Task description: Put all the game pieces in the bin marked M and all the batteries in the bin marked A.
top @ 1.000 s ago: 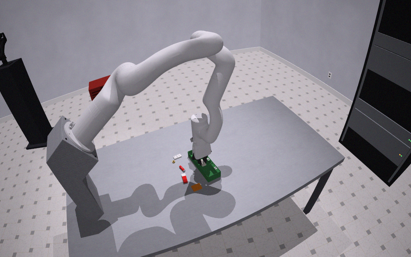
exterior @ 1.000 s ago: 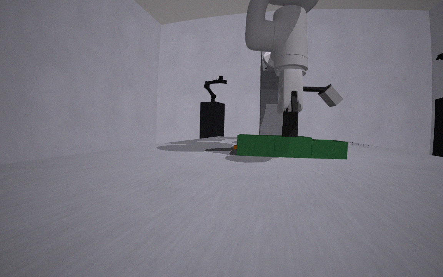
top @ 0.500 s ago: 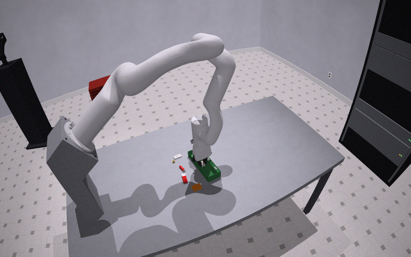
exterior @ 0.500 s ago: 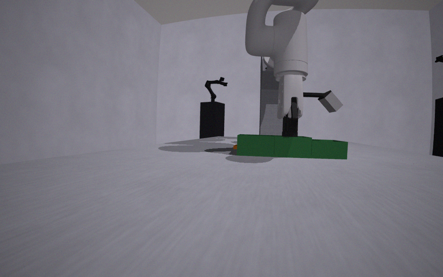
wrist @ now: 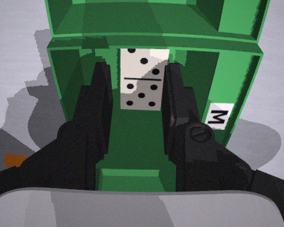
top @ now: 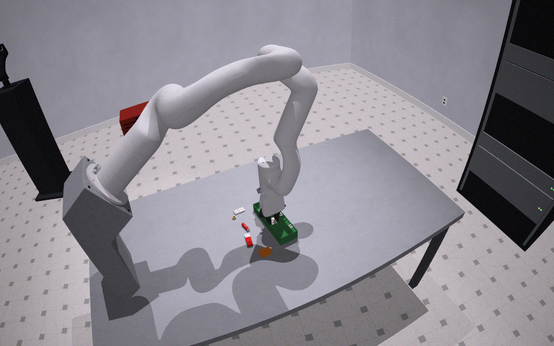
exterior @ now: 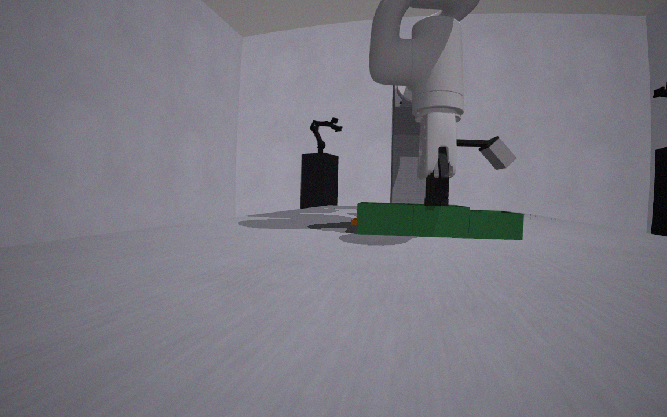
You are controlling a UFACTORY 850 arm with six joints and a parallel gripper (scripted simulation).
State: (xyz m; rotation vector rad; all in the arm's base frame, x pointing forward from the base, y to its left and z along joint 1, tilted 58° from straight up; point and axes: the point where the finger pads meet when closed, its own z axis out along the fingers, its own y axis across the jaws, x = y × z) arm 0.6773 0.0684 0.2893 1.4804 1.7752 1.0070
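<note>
My hand is 1 cm short of the green bin and 1 cm above it. Round my hand: orange flat block (6 cm behind, 16 cm to the right, 3 cm below); yellow nut (17 cm behind, 7 cm to the left, 3 cm below); red cylindrical battery (12 cm behind, 3 cm below).
</note>
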